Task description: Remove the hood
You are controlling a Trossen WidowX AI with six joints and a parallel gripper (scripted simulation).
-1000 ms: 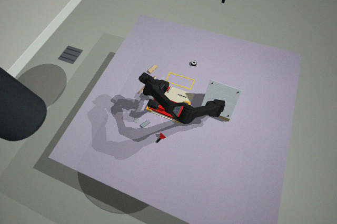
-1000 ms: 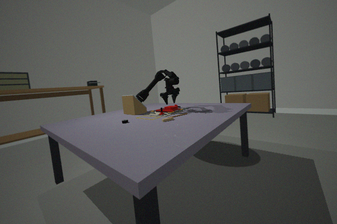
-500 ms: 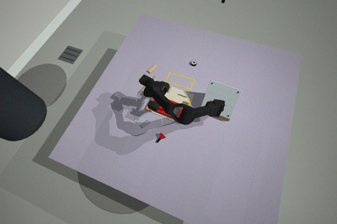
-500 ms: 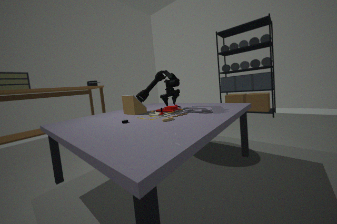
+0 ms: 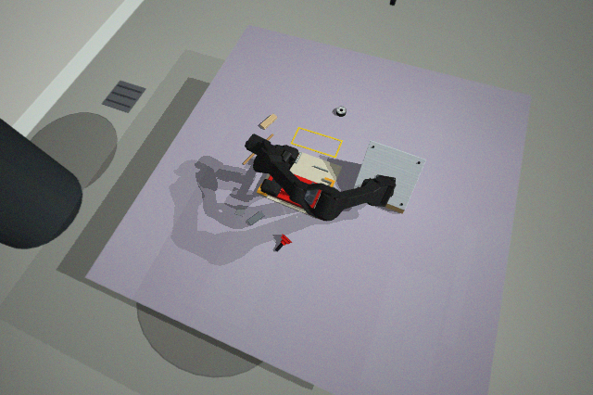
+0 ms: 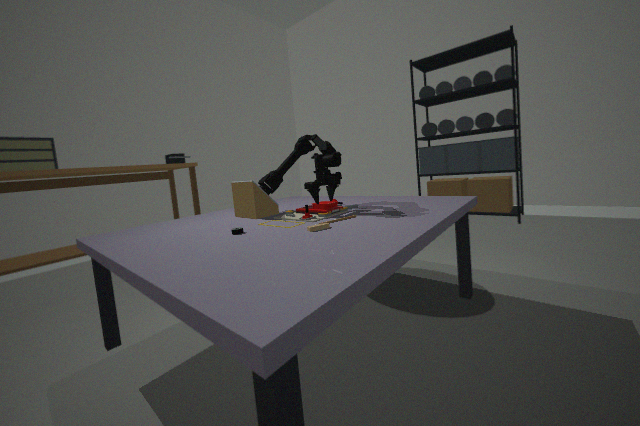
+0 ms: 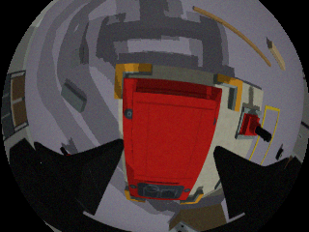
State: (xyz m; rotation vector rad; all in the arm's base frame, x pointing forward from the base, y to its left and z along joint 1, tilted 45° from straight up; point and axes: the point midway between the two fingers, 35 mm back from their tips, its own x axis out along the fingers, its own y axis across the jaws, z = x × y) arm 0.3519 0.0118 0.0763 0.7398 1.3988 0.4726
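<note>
Now: gripper tip 10 mm above the red panel. Also, from my gripper tip: wooden block 260 mm to the right, 150 mm ahead, 40 mm below; black wheel 390 mm to the right, 130 mm behind, 40 mm below; thin stick 140 mm ahead, 130 mm to the right, 50 mm below.
</note>
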